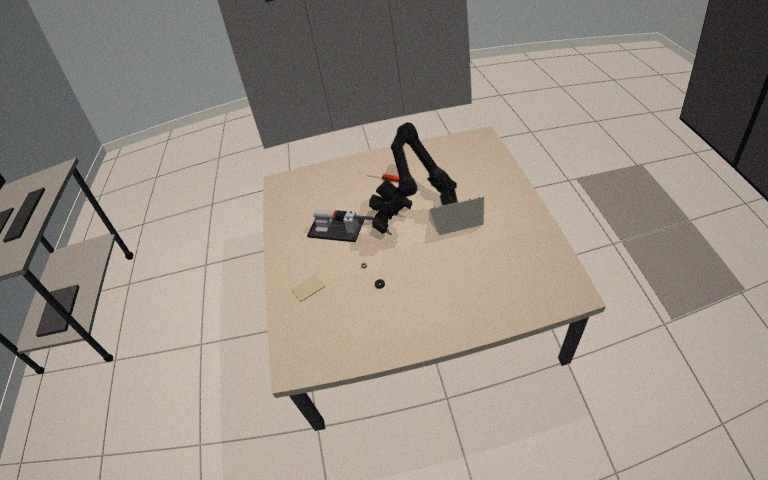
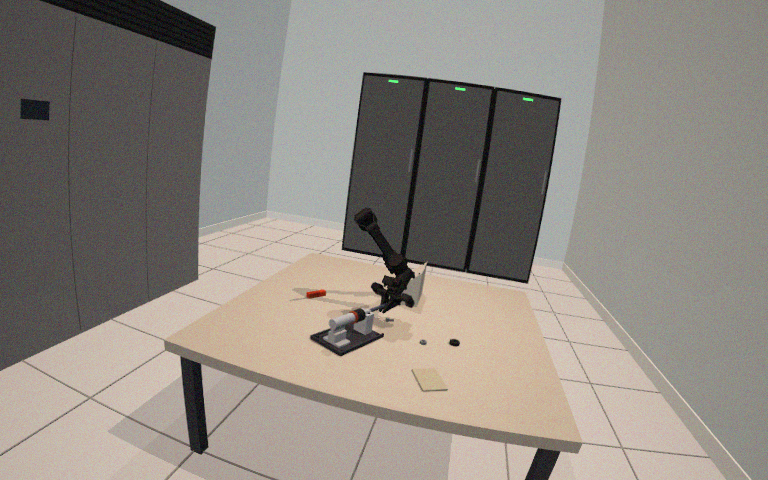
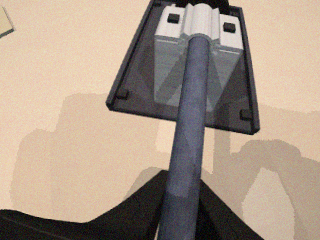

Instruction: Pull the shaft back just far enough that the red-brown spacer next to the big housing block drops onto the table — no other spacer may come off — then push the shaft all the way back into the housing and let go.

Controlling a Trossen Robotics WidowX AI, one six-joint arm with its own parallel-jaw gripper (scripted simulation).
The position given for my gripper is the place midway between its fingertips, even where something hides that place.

In view: my gripper [image 2: 381, 312].
My gripper is seen too in image 3 [image 3: 178, 179].
